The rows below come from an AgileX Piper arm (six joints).
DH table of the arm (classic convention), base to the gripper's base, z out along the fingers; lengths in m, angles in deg. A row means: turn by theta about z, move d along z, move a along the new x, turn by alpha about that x. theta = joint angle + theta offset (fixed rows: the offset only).
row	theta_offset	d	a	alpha
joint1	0	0.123	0	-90
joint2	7.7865	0	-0.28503	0
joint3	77.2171	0	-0.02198	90
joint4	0	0.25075	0	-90
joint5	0	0	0	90
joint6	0	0.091	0	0
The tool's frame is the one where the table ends.
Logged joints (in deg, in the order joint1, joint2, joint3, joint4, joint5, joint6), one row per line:
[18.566, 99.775, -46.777, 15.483, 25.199, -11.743]
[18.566, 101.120, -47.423, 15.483, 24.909, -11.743]
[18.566, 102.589, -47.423, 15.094, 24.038, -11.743]
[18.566, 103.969, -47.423, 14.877, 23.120, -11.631]
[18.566, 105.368, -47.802, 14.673, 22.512, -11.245]
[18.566, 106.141, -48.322, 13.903, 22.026, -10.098]
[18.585, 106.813, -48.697, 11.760, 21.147, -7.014]
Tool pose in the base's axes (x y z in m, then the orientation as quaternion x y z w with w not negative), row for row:
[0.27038, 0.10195, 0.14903, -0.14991, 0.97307, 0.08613, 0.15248]
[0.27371, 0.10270, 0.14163, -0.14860, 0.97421, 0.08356, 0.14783]
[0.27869, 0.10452, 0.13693, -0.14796, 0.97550, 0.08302, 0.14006]
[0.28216, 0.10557, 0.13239, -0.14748, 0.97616, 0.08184, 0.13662]
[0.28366, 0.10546, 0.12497, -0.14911, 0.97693, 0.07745, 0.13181]
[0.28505, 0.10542, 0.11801, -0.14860, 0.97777, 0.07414, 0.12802]
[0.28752, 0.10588, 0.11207, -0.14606, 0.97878, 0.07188, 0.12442]
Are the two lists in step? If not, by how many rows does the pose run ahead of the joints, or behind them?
The pose runs 2 rows behind the joints: the pose in row i belongs to the joints in row i - 2.
